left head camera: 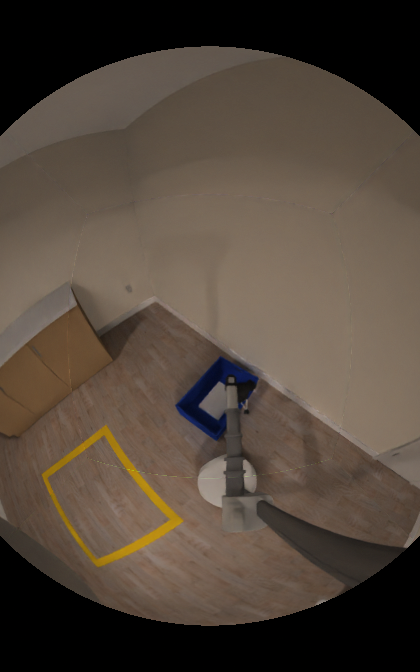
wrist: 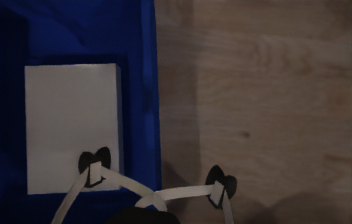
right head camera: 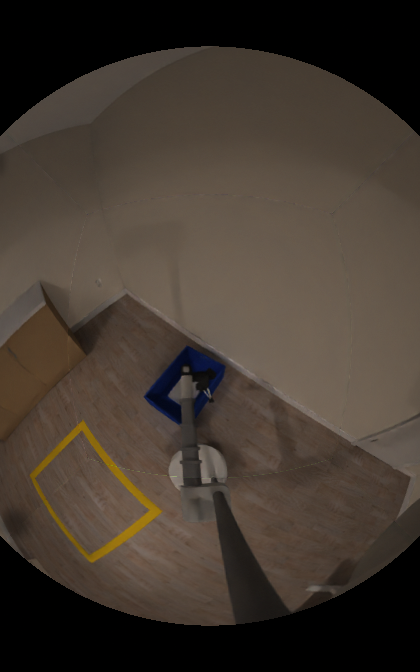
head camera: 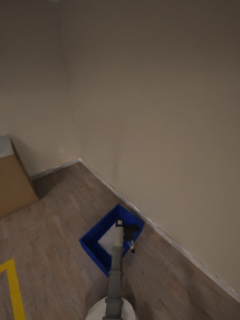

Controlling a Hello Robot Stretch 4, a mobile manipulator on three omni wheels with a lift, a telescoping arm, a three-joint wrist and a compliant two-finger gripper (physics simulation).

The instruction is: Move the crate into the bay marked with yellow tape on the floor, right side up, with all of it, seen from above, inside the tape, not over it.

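Places are measured from the robot's base along level axes (x ahead, y left, z up), in centimetres.
Pixels of known places: gripper, fingertip midpoint: (wrist: pixel 159 169) (head camera: pixel 127 245).
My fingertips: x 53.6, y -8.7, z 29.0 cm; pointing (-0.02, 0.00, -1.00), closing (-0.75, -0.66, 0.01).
Ahead of a thing's pixels: the offset from my fingertips to its top centre.
The blue crate {dx +16.1, dy +14.3, dz -9.8 cm} (head camera: pixel 95 255) (left head camera: pixel 200 425) (right head camera: pixel 162 412) (wrist: pixel 150 125) stands upright on the floor beside the wall, open side up. A white block {dx +16.1, dy +14.3, dz -24.7 cm} (head camera: pixel 107 241) (left head camera: pixel 215 400) (right head camera: pixel 177 392) (wrist: pixel 72 125) lies inside it. My gripper (head camera: pixel 132 247) (left head camera: pixel 246 407) (right head camera: pixel 210 397) (wrist: pixel 159 169) is open and points down at one crate wall. In the wrist view the rim runs between the fingertips, one over the block and one over the floor; their height against the rim is hard to tell. The yellow tape (head camera: pixel 16 290) (left head camera: pixel 134 471) (right head camera: pixel 117 470) marks a four-sided bay left of the crate, apart from it.
A brown cabinet (head camera: pixel 17 185) (left head camera: pixel 60 350) (right head camera: pixel 40 365) with a grey top stands at the left, beyond the bay. The wall's baseboard (left head camera: pixel 300 405) (right head camera: pixel 280 392) runs close behind the crate. My round white base (left head camera: pixel 210 482) (right head camera: pixel 217 465) is between the bay and the right-hand floor.
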